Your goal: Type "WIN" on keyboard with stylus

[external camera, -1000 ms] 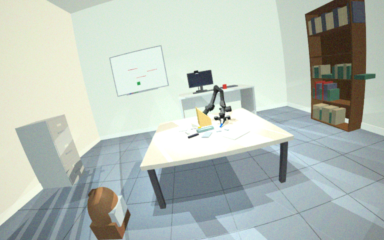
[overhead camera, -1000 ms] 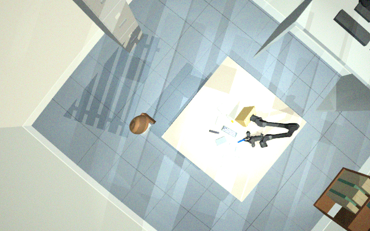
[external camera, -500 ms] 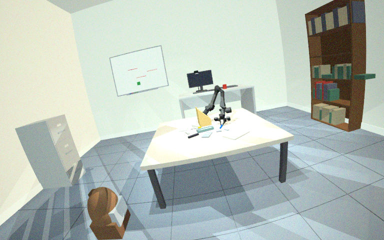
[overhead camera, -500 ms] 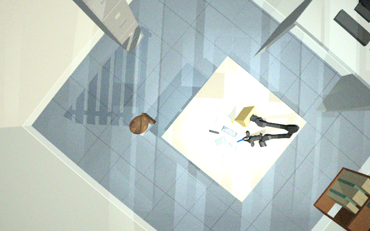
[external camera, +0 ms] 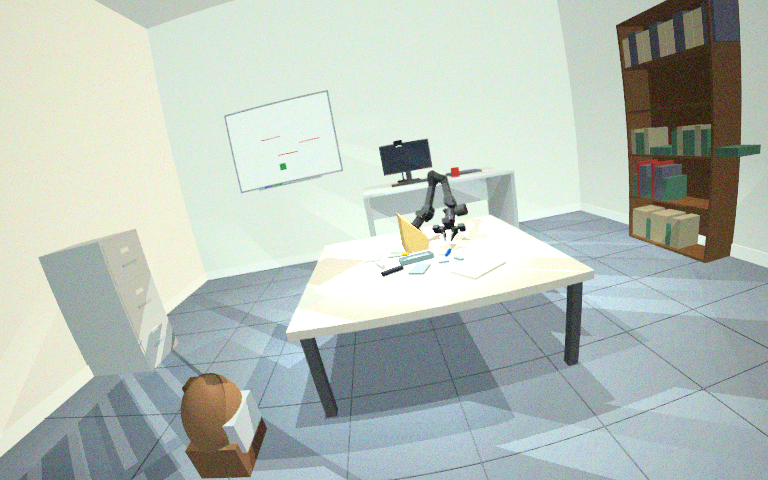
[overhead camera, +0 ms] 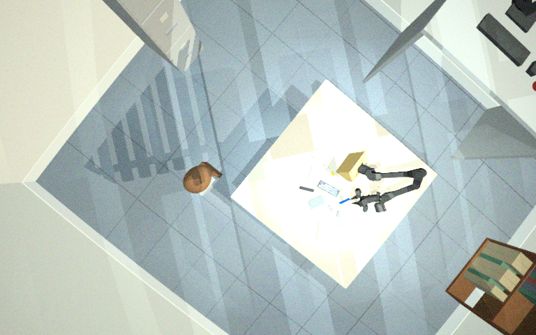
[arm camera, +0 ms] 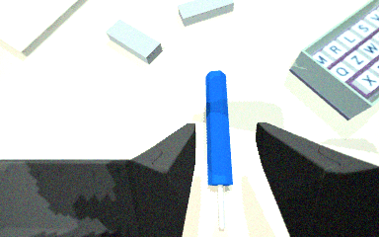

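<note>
My gripper tip is 10 mm past the blue stylus and 60 mm above it. Also, from my gripper tip: W key (30 mm ahead, 150 mm to the right, 50 mm below); small block (150 mm ahead, 50 mm to the right, 60 mm below); grey pad (190 mm ahead, 180 mm to the right, 60 mm below).
</note>
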